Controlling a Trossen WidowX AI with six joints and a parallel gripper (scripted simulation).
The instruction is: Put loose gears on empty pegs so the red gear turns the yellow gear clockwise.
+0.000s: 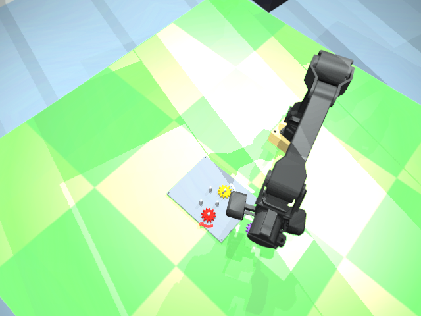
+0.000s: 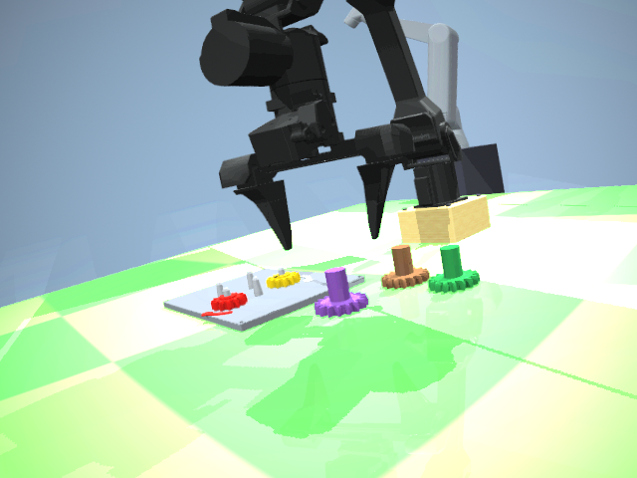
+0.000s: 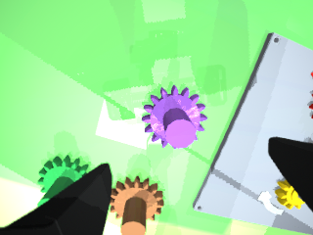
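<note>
The purple gear lies 5 cm below my gripper tip. Round my gripper tip: brown gear (9 cm behind, 5 cm below); then green gear (9 cm behind, 7 cm to the left, 5 cm below); then red gear (7 cm ahead, 11 cm to the right, 5 cm below).
</note>
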